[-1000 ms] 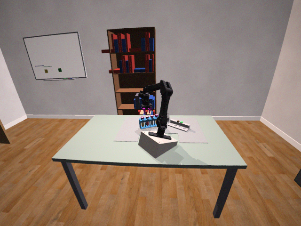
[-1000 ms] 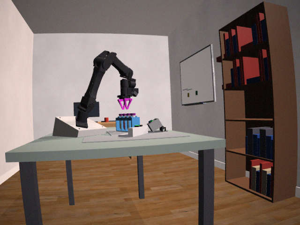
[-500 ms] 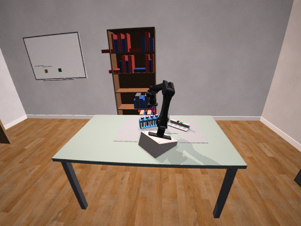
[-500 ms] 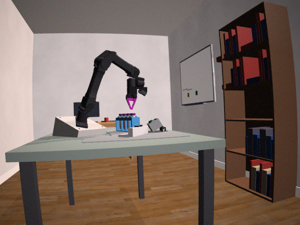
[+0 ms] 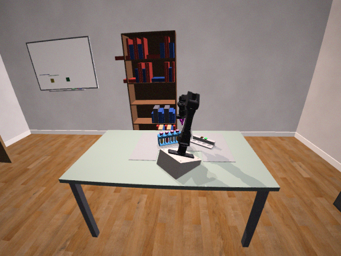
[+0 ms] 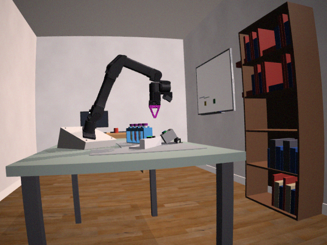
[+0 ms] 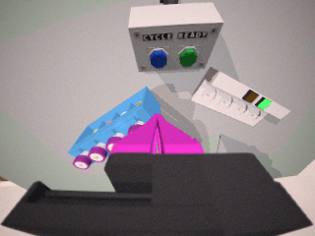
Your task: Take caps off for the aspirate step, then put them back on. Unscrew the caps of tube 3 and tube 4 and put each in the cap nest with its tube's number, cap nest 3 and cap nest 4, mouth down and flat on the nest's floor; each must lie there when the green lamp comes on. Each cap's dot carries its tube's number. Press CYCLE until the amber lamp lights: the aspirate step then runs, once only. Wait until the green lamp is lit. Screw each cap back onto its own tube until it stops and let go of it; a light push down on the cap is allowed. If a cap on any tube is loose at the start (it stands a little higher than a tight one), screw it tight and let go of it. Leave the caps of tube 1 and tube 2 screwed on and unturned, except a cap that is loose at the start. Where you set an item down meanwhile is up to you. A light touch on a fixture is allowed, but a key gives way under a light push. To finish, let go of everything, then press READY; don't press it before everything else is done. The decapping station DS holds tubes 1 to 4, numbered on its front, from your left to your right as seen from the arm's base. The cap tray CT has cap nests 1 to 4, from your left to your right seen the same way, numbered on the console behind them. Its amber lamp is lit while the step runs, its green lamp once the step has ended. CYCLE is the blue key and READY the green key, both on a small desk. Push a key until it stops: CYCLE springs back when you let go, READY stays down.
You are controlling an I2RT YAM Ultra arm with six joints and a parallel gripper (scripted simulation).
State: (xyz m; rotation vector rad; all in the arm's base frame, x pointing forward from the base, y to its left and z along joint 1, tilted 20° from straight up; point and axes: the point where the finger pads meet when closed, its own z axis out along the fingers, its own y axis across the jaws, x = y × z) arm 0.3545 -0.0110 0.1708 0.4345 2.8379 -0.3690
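Right now the green ready key is 3 cm ahead of my hand, 6 cm to the right of it and 9 cm below it. Round my hand: purple cap (5 cm behind, 5 cm to the left, 4 cm below); grey key desk (6 cm ahead, 4 cm to the right, 10 cm below); blue cycle key (4 cm ahead, 2 cm to the right, 9 cm below).
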